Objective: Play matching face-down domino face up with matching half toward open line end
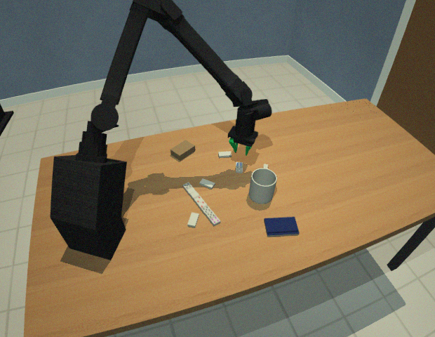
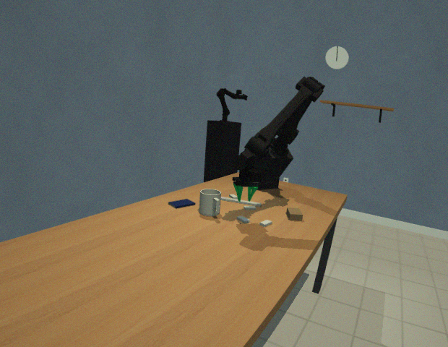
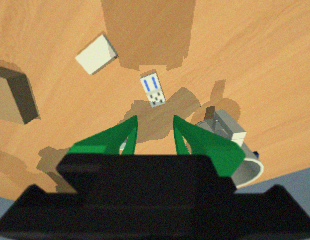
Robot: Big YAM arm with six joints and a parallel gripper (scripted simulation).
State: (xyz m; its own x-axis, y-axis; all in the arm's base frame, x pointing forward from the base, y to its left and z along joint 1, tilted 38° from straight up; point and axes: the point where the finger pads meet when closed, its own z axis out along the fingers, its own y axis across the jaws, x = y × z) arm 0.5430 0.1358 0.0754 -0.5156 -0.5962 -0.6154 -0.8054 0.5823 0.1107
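My gripper is now 10 cm to the right of the grey tile, 9 cm above it and 4 cm past it. The rest, counted from my hand: brown block: 22 cm behind, 14 cm to the left, 8 cm below.
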